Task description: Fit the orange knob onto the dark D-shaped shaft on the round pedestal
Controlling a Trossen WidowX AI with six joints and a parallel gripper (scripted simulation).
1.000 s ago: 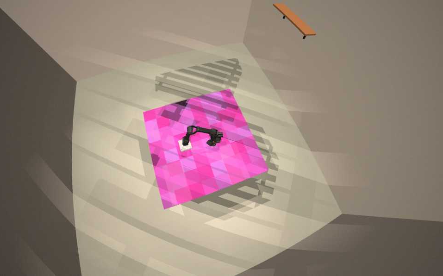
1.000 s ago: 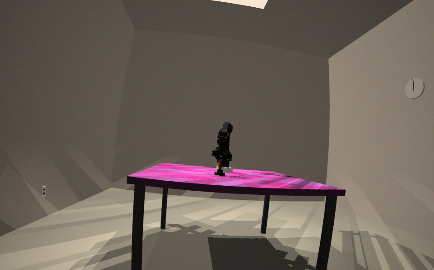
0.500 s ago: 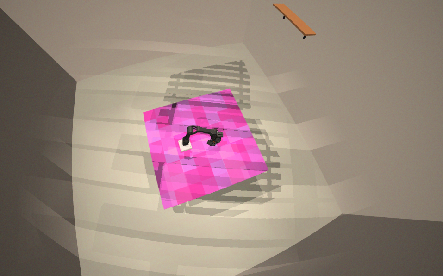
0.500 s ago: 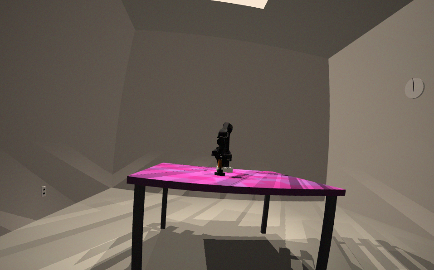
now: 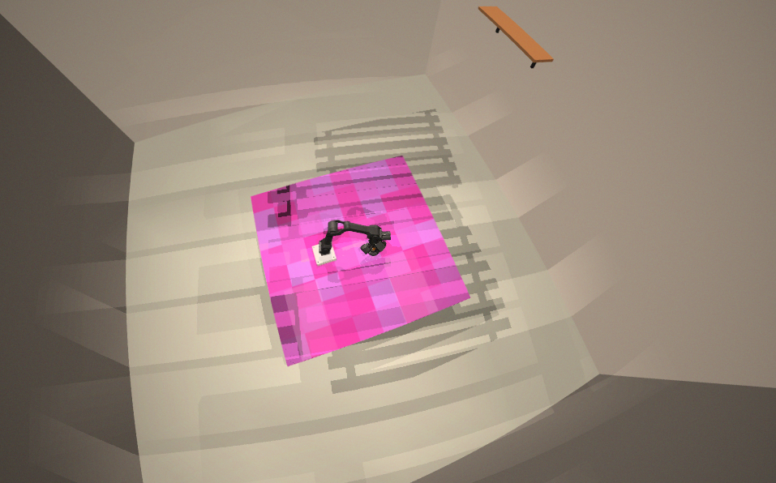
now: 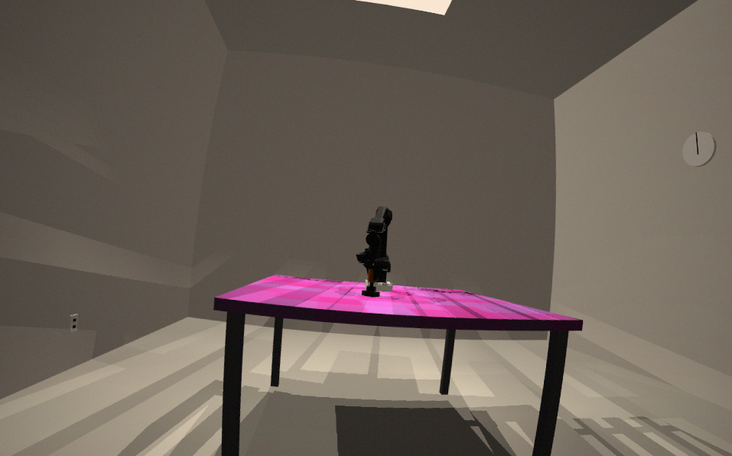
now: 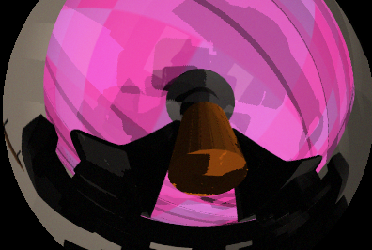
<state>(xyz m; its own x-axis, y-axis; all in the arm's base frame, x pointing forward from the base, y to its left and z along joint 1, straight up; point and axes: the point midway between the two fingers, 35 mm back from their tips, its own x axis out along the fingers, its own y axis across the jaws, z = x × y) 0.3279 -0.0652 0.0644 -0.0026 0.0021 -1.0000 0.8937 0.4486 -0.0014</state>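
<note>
Now: gripper tip 2 cm below the orange knob. From my gripper tip the other things lie so: dark round pedestal (4 cm below).
</note>
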